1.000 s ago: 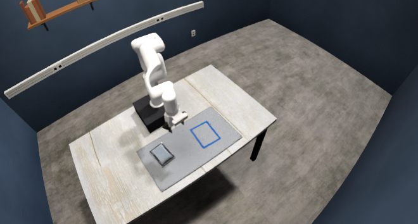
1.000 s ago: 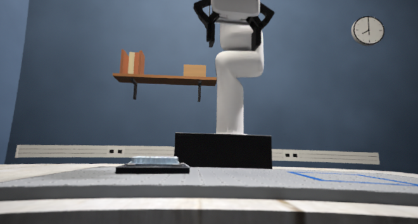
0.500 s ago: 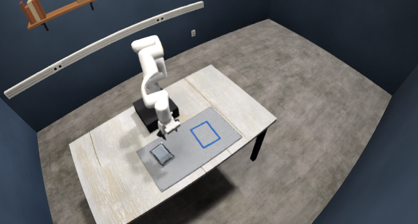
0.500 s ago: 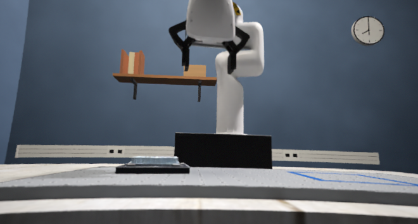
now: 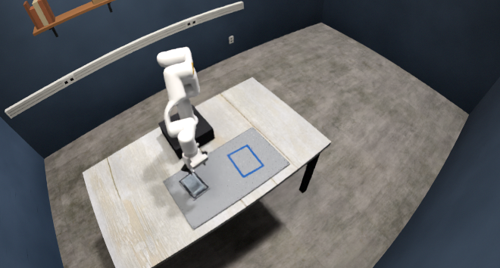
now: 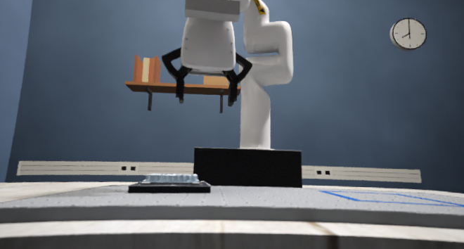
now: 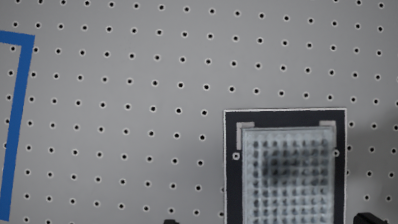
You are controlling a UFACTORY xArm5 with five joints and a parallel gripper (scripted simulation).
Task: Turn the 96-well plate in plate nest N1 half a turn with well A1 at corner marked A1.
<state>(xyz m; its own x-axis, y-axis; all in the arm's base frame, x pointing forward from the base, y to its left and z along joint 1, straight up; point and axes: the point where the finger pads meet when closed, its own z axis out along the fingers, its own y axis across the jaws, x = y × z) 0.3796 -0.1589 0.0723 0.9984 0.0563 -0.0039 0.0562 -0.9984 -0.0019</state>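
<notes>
The 96-well plate is 1 cm behind my hand, 5 cm to the right of it and 15 cm below it. From my hand the other things lie so: black plate nest: 1 cm behind, 5 cm to the right, 16 cm below.
</notes>
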